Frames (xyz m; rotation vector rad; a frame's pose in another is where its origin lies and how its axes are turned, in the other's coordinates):
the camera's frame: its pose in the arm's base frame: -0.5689 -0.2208 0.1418 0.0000 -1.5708 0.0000
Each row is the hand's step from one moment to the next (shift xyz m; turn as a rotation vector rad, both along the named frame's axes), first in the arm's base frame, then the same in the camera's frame.
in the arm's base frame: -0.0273 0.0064 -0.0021 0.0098 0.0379 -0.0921
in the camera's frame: -0.0021 0.0064 0.0273 -0.0921 0.0379 -0.0098
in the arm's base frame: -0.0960 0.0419 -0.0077 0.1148 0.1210 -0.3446
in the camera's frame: -0.0077 0.0419 0.0960 -0.3446 0.1210 -0.1148
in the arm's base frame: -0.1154 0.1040 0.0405 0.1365 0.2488 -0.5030
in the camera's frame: 0.0405 0.1040 0.1154 -0.5030 0.2488 -0.1365
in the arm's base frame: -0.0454 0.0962 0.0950 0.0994 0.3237 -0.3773
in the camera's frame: 0.0950 0.0962 0.0454 -0.3773 0.3237 -0.0994
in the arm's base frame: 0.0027 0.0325 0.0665 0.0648 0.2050 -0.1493
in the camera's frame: 0.0665 0.0325 -0.0027 -0.1493 0.2050 -0.0648
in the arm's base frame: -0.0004 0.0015 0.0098 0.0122 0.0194 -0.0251
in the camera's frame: 0.0098 0.0015 0.0004 -0.0251 0.0194 -0.0122
